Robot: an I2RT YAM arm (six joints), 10 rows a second.
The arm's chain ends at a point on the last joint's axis. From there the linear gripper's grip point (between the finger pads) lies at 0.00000 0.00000 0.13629 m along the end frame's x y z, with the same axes.
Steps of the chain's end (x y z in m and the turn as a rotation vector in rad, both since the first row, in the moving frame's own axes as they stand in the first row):
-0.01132 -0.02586 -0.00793 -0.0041 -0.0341 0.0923
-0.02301 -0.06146 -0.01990 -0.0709 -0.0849 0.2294
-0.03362 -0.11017 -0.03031 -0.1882 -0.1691 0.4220
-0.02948 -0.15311 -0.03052 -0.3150 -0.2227 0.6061
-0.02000 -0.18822 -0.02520 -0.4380 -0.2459 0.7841
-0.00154 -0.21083 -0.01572 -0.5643 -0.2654 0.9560
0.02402 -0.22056 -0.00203 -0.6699 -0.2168 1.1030
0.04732 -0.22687 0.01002 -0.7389 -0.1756 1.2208
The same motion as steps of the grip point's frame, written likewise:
-0.01599 -0.02552 -0.00801 -0.0041 -0.0341 0.0923
-0.03556 -0.05322 -0.02073 -0.0709 -0.0849 0.2294
-0.06105 -0.09031 -0.03458 -0.1882 -0.1691 0.4220
-0.06975 -0.12259 -0.04023 -0.3150 -0.2227 0.6061
-0.07064 -0.14900 -0.04119 -0.4380 -0.2459 0.7841
-0.06329 -0.16506 -0.03946 -0.5643 -0.2654 0.9560
-0.04135 -0.16727 -0.03126 -0.6699 -0.2168 1.1030
-0.02076 -0.16971 -0.02297 -0.7389 -0.1756 1.2208

